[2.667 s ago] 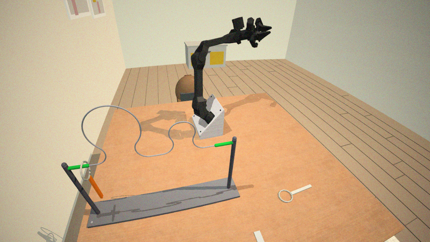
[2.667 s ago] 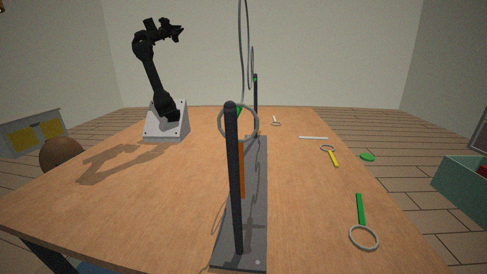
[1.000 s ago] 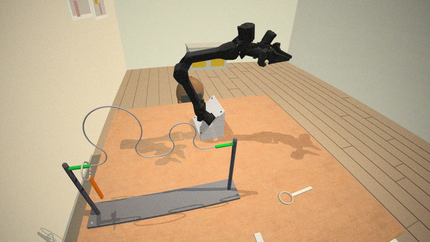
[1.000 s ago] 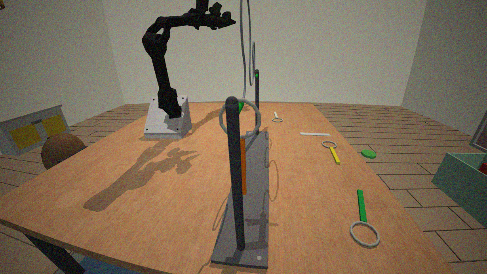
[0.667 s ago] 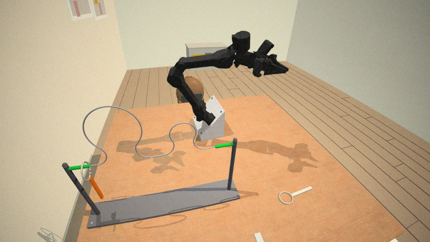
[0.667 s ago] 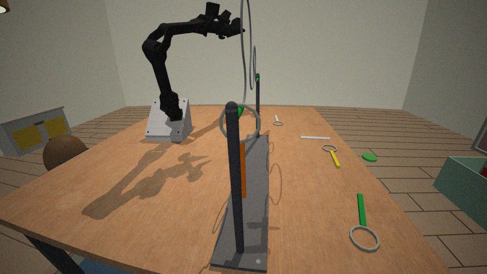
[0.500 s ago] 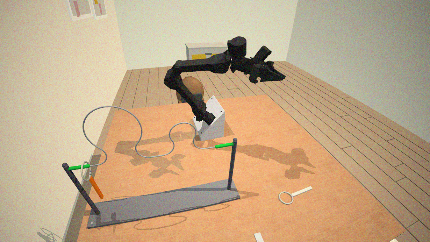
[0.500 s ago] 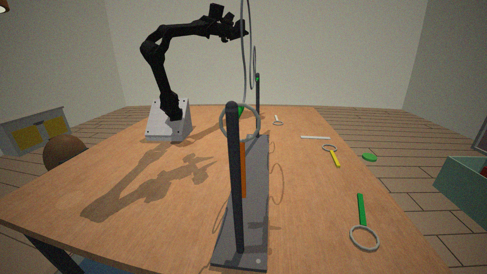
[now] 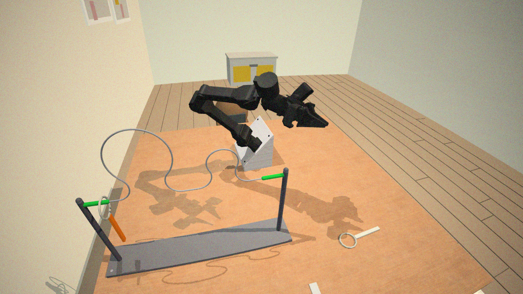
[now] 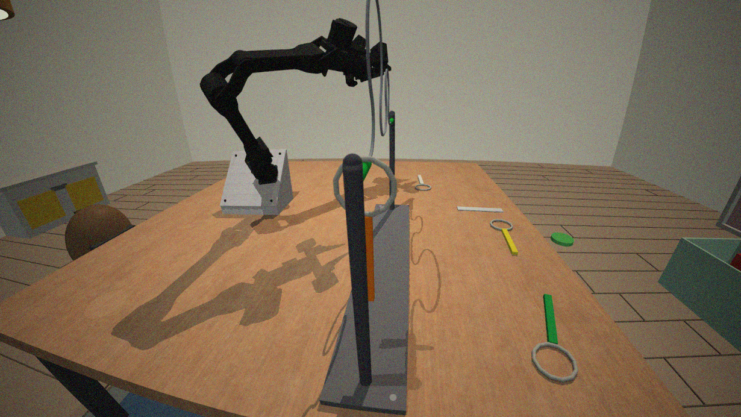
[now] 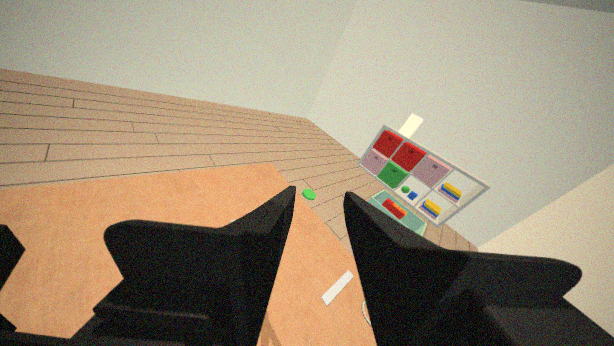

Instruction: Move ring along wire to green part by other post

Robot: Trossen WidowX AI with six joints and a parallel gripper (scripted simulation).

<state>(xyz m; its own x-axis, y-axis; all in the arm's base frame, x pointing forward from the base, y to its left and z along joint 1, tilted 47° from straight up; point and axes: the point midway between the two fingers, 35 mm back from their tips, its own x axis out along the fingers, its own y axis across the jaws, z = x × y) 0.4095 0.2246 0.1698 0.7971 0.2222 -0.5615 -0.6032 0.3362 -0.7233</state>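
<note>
The orange-handled ring is 630 mm to the right of my gripper tip, 210 mm below it and 60 mm behind it. Round my gripper tip: white strip 430 mm below, 300 mm ahead, 120 mm to the right; then white-handled ring 420 mm below, 150 mm ahead, 140 mm to the left; then ring with handle 420 mm below, 310 mm ahead, 280 mm to the right.
</note>
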